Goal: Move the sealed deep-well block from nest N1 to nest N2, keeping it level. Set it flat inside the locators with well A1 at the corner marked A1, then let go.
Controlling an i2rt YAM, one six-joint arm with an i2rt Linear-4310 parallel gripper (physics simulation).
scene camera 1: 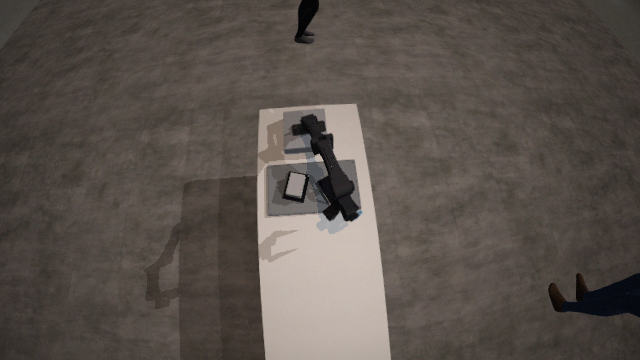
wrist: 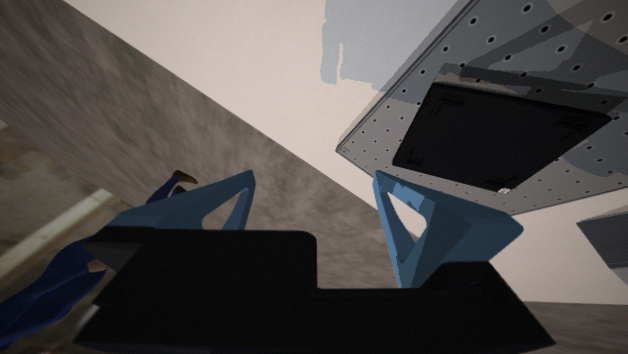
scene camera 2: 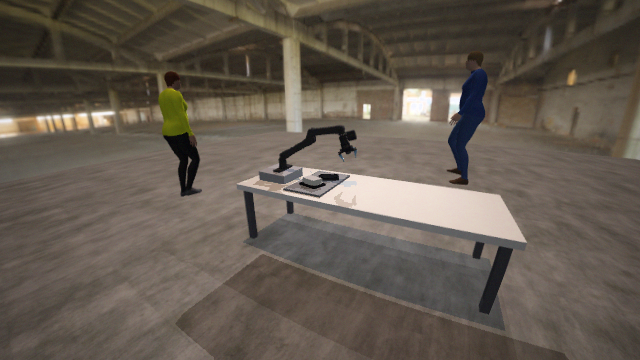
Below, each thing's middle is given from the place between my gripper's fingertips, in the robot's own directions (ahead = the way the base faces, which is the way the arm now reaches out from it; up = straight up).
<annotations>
Now: hand 19 cm past the grey perforated plate point(scene camera 1: 315, 201), 16 cm to the left of it and 16 cm above it.
</annotations>
